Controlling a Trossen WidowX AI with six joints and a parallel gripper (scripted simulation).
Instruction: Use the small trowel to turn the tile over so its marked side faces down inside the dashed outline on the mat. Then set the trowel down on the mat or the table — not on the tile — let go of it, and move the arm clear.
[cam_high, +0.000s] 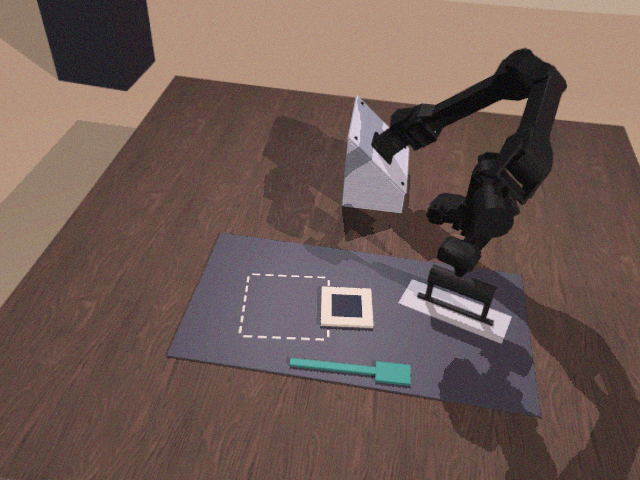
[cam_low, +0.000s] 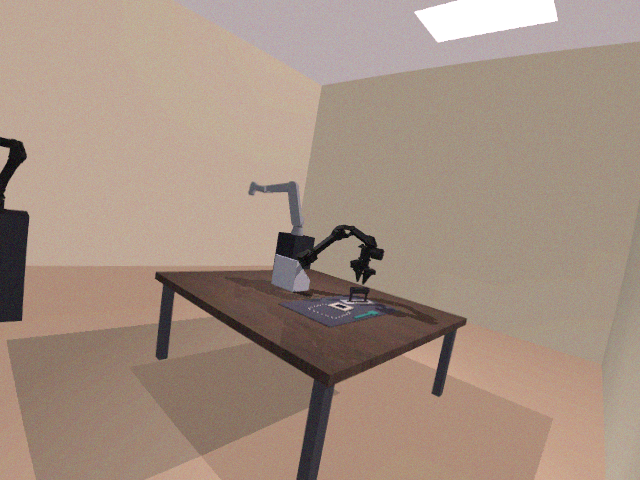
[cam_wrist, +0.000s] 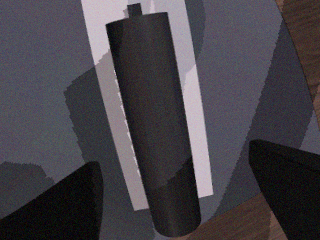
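Right now my gripper tip is 50 mm short of the grey mat, 180 mm to the left of it and 130 mm above it. The rest, counted from my gripper tip: green trowel (190 mm ahead, 150 mm to the right, 110 mm below); cream tile (50 mm ahead, 200 mm to the right, 110 mm below).
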